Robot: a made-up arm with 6 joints.
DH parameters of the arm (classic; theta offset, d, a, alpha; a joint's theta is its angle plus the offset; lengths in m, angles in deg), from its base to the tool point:
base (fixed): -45 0 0.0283 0
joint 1: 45 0.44 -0.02 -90
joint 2: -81.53 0 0.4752 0
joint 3: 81.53 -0.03 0.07 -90
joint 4: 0 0.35 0 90
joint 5: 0 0 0.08 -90
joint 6: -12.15 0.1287 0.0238 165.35
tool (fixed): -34.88 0.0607 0 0
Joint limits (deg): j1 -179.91..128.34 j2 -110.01..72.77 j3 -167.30..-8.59 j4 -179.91..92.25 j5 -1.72..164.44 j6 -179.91..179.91
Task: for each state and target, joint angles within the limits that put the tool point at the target. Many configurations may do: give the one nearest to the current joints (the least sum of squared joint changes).
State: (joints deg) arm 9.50 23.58 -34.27 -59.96 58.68 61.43
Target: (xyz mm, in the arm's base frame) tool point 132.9 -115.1 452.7
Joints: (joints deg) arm -8.24 4.79 -8.59 -34.15 95.20 53.08
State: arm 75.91 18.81 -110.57 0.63 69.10 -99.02
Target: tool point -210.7 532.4 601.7
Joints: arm 113.68 25.64 -80.21 2.73 77.23 -98.70
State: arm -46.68 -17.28 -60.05 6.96 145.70 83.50
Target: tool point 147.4 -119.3 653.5
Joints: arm -33.80 -16.06 -36.17 16.01 145.57 80.88
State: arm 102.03 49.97 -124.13 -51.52 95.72 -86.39
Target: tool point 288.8 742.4 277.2
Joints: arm 75.02 72.77 -126.83 -55.12 78.70 -79.31
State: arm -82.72 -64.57 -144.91 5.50 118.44 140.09
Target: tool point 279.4 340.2 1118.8
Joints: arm -129.37 -58.36 -136.03 16.69 123.55 140.46
